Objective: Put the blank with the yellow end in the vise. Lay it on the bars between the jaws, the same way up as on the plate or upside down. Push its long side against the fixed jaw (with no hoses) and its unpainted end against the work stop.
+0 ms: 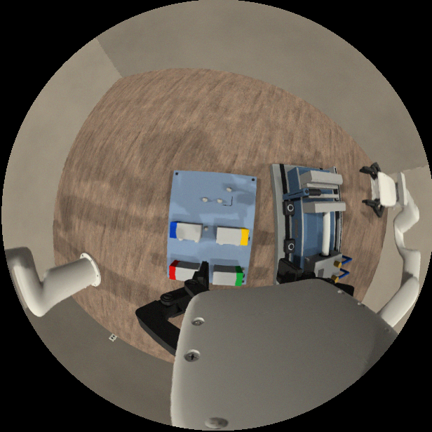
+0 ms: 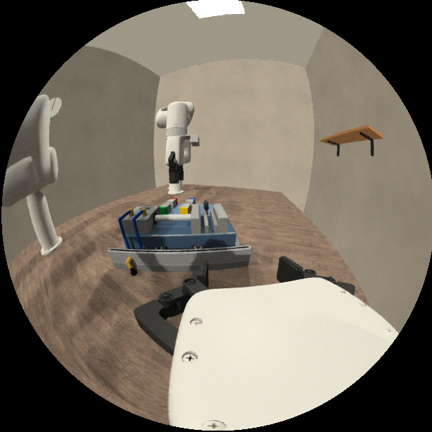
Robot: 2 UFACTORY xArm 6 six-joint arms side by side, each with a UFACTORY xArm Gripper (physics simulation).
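Observation:
The blank with the yellow end (image 1: 231,236) (image 2: 184,210) lies on the blue plate (image 1: 192,187), its yellow end toward the vise (image 1: 303,227) (image 2: 175,240). The fixed jaw (image 1: 322,178) (image 2: 220,218) and the moving jaw (image 1: 325,206) (image 2: 196,219) stand apart. The work stop (image 1: 314,192) (image 2: 206,205) has a dark tip and sits at the gap's plate-side end. My left gripper (image 1: 244,271) is open and empty, above the plate and vise area. My right gripper (image 2: 244,270) (image 1: 363,184) is open and empty, beyond the vise's far side. The bars between the jaws are hard to make out.
Blanks with a blue end (image 1: 187,232), a red end (image 1: 185,271) and a green end (image 1: 227,275) lie on the plate. Small pegs (image 1: 205,199) stand near its back. Blue hoses (image 1: 344,260) (image 2: 124,230) rise at the vise's cylinder end. An orange wall shelf (image 2: 352,135) hangs at the right.

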